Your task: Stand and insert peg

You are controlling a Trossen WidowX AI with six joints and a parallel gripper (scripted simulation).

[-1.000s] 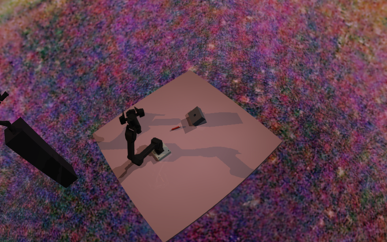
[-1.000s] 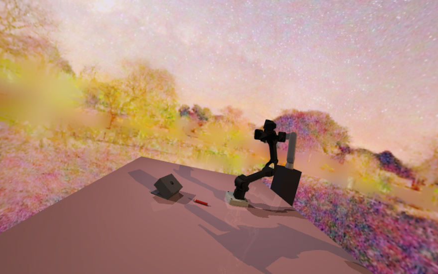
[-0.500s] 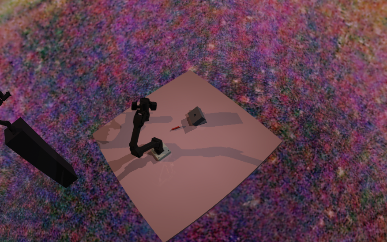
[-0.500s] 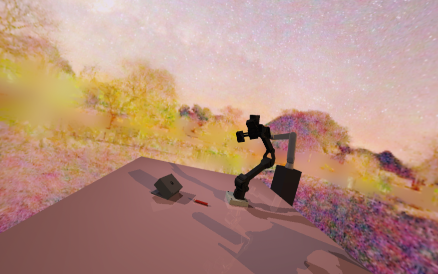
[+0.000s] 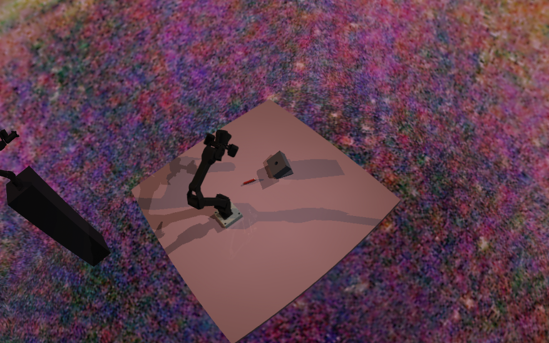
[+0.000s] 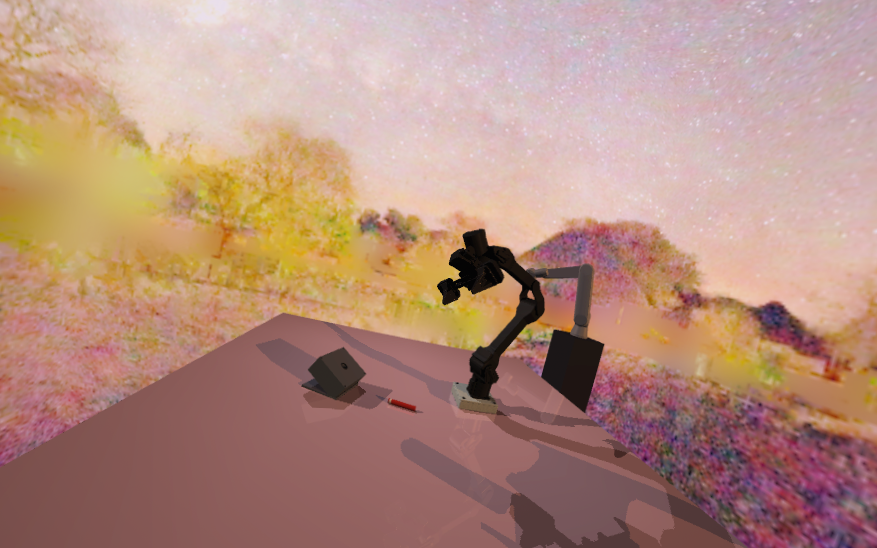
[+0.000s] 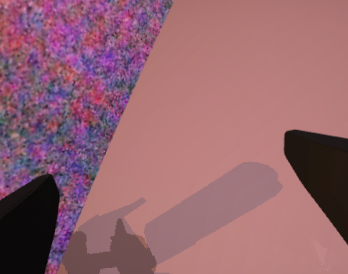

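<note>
Right now the red peg is 70 mm ahead of my gripper tip, 110 mm to the right of it and 340 mm below it. From my gripper tip the other things lie so: dark sloped panel 250 mm ahead, 160 mm to the right, 300 mm below.
</note>
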